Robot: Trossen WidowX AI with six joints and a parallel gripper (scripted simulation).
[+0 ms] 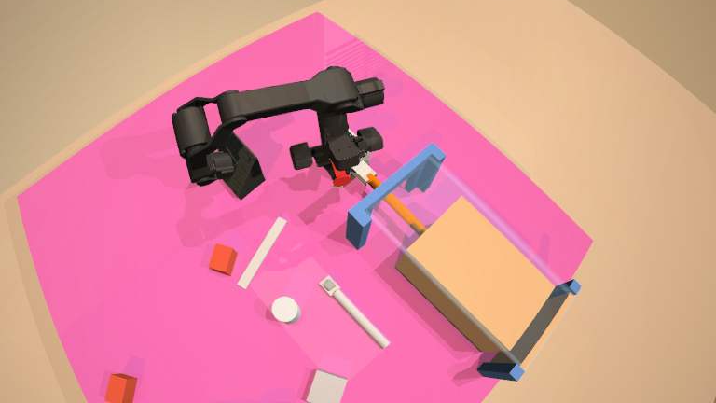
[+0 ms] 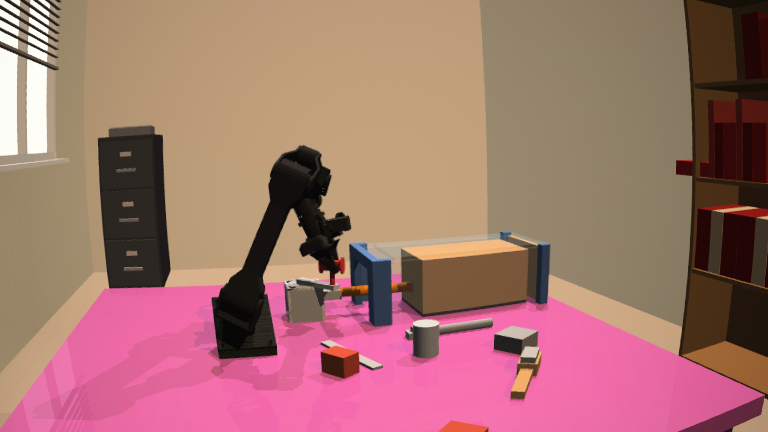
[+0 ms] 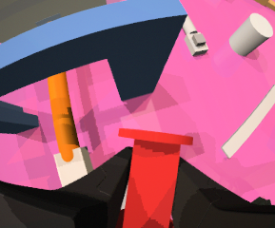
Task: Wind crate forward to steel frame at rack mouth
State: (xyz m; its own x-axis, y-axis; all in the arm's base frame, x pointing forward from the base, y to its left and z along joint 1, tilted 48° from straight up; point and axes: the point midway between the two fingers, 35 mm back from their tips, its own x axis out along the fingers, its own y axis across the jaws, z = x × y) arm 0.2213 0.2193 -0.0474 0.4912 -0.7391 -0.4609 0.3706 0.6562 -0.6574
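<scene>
The winch handle lies 40 mm behind my gripper tip, 30 mm to the left of it and 30 mm below it. From my gripper tip the other things lie so: blue steel frame (90 mm to the left, 80 mm ahead, 30 mm below); then winch (100 mm below, 90 mm behind, 70 mm to the left); then red knob (10 mm to the left, 10 mm behind).
</scene>
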